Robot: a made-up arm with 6 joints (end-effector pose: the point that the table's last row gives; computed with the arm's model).
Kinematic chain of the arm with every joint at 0, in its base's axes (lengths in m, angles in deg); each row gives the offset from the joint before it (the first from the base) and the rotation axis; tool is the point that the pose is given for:
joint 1: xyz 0 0 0.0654 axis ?
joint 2: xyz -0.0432 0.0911 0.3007 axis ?
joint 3: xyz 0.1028 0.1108 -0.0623 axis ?
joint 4: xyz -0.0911 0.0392 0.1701 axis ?
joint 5: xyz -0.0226 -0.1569 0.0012 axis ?
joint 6: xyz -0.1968 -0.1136 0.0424 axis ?
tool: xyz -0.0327 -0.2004 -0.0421
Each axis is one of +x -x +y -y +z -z.
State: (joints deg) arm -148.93 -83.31 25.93 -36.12 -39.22 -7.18
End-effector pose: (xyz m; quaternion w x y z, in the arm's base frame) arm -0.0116 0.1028 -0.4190 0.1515 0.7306 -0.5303 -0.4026
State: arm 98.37 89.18 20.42 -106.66 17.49 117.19
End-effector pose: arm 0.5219 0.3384 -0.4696 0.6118 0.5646 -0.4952 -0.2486
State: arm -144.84 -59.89 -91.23 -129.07 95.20 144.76
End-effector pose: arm -0.0321 0.0330 -0.5653 0.6278 0.7503 0.0999 -0.1814
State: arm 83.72 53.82 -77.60 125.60 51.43 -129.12
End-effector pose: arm 0.1044 0.5080 0.4695 0.2664 0.1494 -0.4223 0.8535
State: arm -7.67 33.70 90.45 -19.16 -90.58 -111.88
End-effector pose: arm -0.1231 0.2253 0.7292 0.0232 0.1723 0.6850 -0.7075
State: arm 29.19 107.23 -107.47 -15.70 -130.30 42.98
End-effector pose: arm 0.2294 -0.0724 -0.0929 0.1760 -0.0956 0.7858 0.5851
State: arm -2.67 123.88 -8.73 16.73 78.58 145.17
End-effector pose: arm -0.4289 0.1090 0.6244 0.1712 -0.7312 -0.5684 -0.3361
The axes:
joint 1: -x
joint 2: -z
joint 3: -x
joint 4: +z
joint 5: +y
joint 6: +y

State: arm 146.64 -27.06 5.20 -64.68 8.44 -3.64
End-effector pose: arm -0.5925 0.2191 -0.3111 0.2543 -0.9115 -0.3075 -0.0995
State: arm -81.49 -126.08 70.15 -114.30 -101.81 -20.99
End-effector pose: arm 0.0900 -0.0830 -0.2693 0.1736 -0.1304 0.5823 0.7835
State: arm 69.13 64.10 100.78 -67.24 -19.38 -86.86
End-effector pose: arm -0.0484 0.4111 -0.4549 0.4099 0.8431 0.0318 -0.3466
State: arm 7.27 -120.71 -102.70 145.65 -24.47 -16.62
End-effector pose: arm -0.2505 0.5602 0.5185 0.4031 -0.9012 -0.0022 -0.1590
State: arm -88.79 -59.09 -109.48 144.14 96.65 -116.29
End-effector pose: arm 0.3752 -0.5422 0.2284 0.6314 -0.3466 0.6924 0.0418
